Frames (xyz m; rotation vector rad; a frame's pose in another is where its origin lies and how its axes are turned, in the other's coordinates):
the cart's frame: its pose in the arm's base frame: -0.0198 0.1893 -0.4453 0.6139 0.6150 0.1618
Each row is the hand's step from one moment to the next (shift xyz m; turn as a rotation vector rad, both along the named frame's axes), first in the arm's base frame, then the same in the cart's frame.
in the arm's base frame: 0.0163 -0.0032 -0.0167 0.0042 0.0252 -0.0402
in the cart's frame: 0.0204 -0.0118 0.0003 0.0312 -0.0029 -0.0359
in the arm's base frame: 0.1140 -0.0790 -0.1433 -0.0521 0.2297 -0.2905
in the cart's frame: 0.1377 -0.1437 0.0127 0.1737 0.0150 -0.3309
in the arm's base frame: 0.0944 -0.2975 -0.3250 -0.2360 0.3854 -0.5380
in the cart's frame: 0.1415 -0.4277 -0.0090 0.1958 -0.0097 -0.6747
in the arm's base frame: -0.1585 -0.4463 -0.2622 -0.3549 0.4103 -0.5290
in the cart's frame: -0.1417 -0.5207 -0.0433 0.1029 0.0116 -0.7506
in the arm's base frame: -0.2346 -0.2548 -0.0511 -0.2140 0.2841 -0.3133
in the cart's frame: -0.2462 -0.2448 -0.0452 0.0709 0.0401 -0.4669
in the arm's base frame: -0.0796 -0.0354 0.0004 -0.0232 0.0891 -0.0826
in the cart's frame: -0.0760 -0.0313 -0.0289 0.0502 0.0233 -0.1107
